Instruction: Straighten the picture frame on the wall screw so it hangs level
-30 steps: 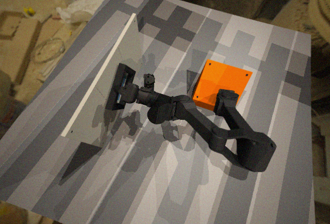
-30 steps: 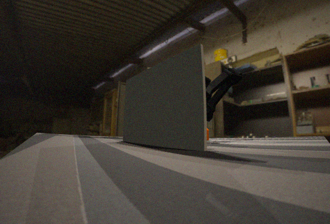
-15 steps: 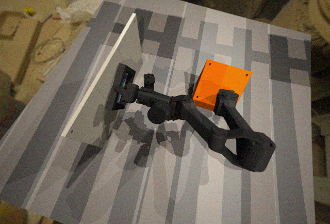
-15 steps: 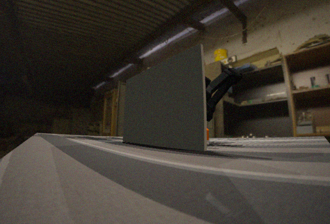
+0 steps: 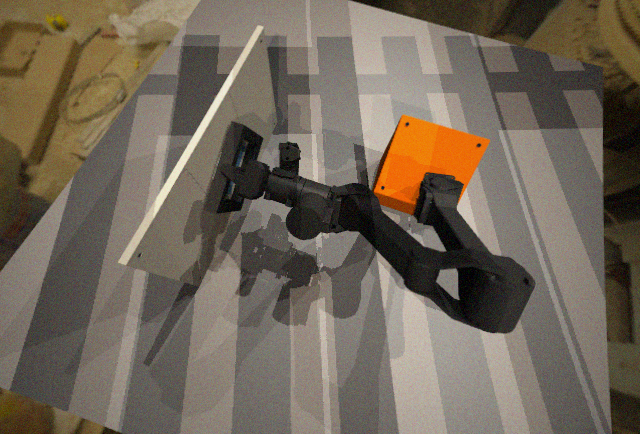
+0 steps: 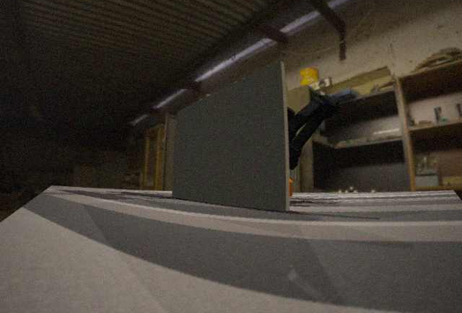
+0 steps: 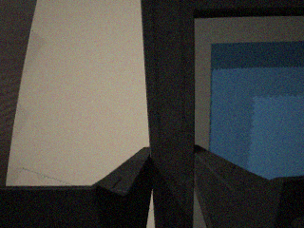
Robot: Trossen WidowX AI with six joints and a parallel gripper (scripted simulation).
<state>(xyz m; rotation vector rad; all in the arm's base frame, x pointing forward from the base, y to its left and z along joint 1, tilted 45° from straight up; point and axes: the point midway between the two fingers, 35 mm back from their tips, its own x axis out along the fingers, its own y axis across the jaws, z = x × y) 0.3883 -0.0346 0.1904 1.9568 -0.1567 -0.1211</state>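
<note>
My gripper tip is 5 cm above the picture frame and 2 cm to the left of it. Round my gripper tip: grey wall panel 6 cm below, 3 cm to the right, 1 cm ahead.
</note>
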